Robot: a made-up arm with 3 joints. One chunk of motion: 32 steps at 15 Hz.
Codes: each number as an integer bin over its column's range. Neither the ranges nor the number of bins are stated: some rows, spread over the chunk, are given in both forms.
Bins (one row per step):
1: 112 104 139
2: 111 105 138
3: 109 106 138
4: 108 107 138
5: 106 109 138
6: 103 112 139
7: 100 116 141
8: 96 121 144
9: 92 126 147
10: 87 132 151
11: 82 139 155
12: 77 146 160
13: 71 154 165
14: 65 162 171
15: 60 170 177
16: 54 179 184
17: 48 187 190
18: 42 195 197
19: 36 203 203
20: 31 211 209
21: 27 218 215
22: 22 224 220
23: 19 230 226
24: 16 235 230
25: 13 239 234
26: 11 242 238
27: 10 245 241
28: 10 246 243
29: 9 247 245
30: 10 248 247
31: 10 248 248
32: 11 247 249
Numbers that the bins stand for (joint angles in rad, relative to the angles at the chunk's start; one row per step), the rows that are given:
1: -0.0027 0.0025 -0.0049
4: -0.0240 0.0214 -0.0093
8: -0.0880 0.1092 0.0168
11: -0.1627 0.2222 0.0647
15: -0.2800 0.4167 0.1605
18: -0.3760 0.5735 0.2475
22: -0.4827 0.7555 0.3476
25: -0.5307 0.8496 0.4086
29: -0.5520 0.8998 0.4565
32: -0.5413 0.8998 0.4739
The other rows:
2: -0.0080 0.0088 -0.0093
3: -0.0187 0.0151 -0.0093
5: -0.0347 0.0339 -0.0093
6: -0.0507 0.0527 -0.0049
7: -0.0667 0.0778 0.0038
9: -0.1093 0.1406 0.0299
10: -0.1360 0.1782 0.0473
12: -0.1893 0.2661 0.0865
13: -0.2213 0.3163 0.1082
14: -0.2533 0.3665 0.1344
16: -0.3120 0.4731 0.1909
17: -0.3440 0.5233 0.2171
19: -0.4080 0.6237 0.2736
20: -0.4347 0.6739 0.2998
21: -0.4560 0.7178 0.3259
23: -0.4987 0.7931 0.3738
24: -0.5147 0.8245 0.3912
26: -0.5413 0.8684 0.4260
27: -0.5467 0.8873 0.4391
28: -0.5467 0.8935 0.4478
30: -0.5467 0.9061 0.4652
31: -0.5467 0.9061 0.4695

